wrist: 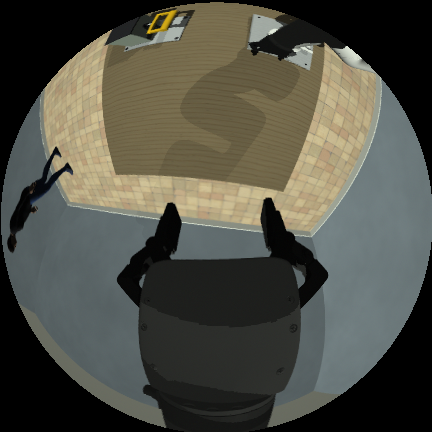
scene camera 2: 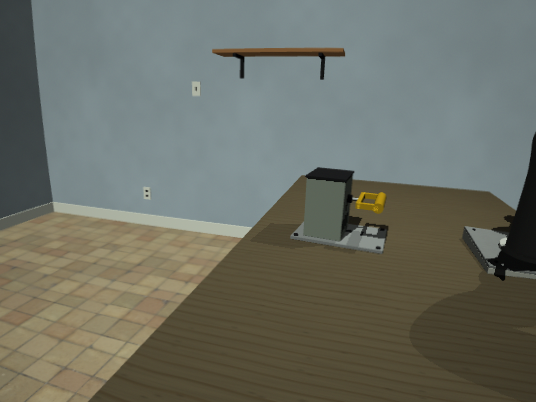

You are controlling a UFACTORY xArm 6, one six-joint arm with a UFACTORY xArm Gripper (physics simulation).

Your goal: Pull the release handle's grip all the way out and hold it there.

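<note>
The release handle's yellow grip (scene camera 2: 381, 202) (wrist: 169, 22) is a rectangular loop with a thick outer bar. It stands out from the side of a grey-green box with a black top (scene camera 2: 325, 208), joined by a short thin rod, above the base plate (scene camera 2: 362, 245) (wrist: 175, 38). In the wrist view the grip and box are at the upper left rim. My gripper (wrist: 219, 209) is open and empty, its two black fingers wide apart, far from the grip. The gripper does not show in the scene view.
The wooden table (scene camera 2: 300, 310) (wrist: 150, 110) carries the box and, to its right, the robot's base plate (scene camera 2: 477, 245) (wrist: 257, 31) with the dark arm (scene camera 2: 522, 225). A wall shelf (scene camera 2: 280, 52) is above and behind. A standing person (wrist: 22, 206) shows at the wrist view's left.
</note>
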